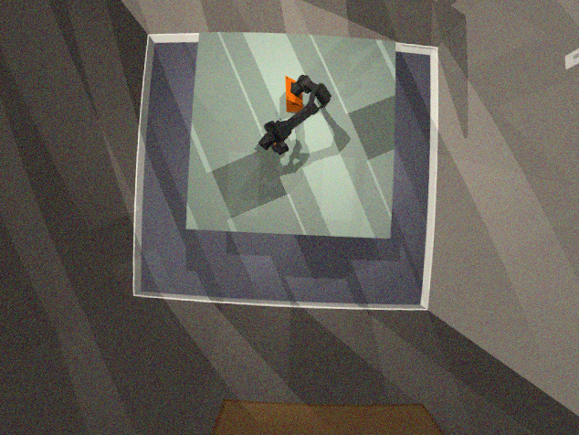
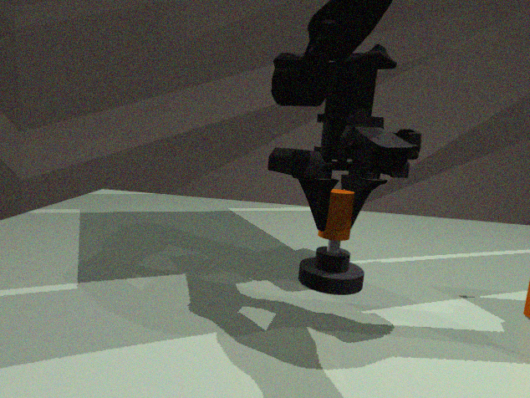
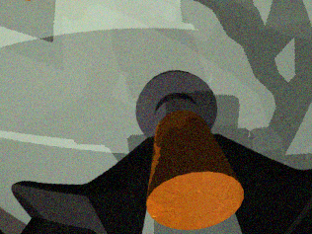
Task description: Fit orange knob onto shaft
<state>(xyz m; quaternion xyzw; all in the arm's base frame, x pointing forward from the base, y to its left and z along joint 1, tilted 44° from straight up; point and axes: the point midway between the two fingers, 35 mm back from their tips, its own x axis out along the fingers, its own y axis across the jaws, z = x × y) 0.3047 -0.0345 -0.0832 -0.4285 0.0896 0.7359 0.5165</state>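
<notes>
Right now my gripper tip is 40 mm above the round pedestal. The rest, counted from my gripper tip: orange knob 30 mm above.
</notes>
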